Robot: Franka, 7 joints.
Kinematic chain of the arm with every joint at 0, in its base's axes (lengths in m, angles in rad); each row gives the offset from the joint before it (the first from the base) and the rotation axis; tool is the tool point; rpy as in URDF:
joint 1: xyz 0 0 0.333 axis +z
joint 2: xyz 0 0 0 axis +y
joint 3: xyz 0 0 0.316 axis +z
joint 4: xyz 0.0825 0 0 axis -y
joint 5: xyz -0.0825 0 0.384 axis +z
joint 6: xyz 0 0 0 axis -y
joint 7: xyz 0.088 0 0 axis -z
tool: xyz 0 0 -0.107 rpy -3.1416 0 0
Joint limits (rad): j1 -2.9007..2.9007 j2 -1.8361..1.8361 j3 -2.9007..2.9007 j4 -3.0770..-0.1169 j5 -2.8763..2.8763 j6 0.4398..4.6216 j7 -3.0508..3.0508
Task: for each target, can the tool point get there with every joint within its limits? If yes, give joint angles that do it. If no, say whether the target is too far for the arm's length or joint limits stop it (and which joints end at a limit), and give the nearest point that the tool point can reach.
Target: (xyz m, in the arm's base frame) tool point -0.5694 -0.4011 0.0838
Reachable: yes | joints -2.1796 1.3926 -0.8325 -0.9038 1.0091 1.2998 -1.3995
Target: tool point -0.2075 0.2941 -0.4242
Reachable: no: joint limits stop it (at a limit: joint 2) | nearest point -0.2025 0.2870 -0.3564 | short by 0.068 m
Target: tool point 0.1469 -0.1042 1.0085
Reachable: yes | joints -2.3410 -1.0105 0.4297 -1.5475 1.9480 3.0323 -0.6043
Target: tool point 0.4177 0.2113 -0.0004
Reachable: yes | joints 0.9975 0.9915 -0.2778 -2.0249 -1.3169 1.7173 0.4494
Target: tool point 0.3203 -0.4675 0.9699
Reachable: yes | joints -0.4389 0.7244 -1.8726 -0.6178 2.3029 2.1406 1.9719
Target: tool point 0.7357 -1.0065 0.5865
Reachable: no: too far | nearest point 0.4961 -0.6787 0.5039 | short by 0.414 m
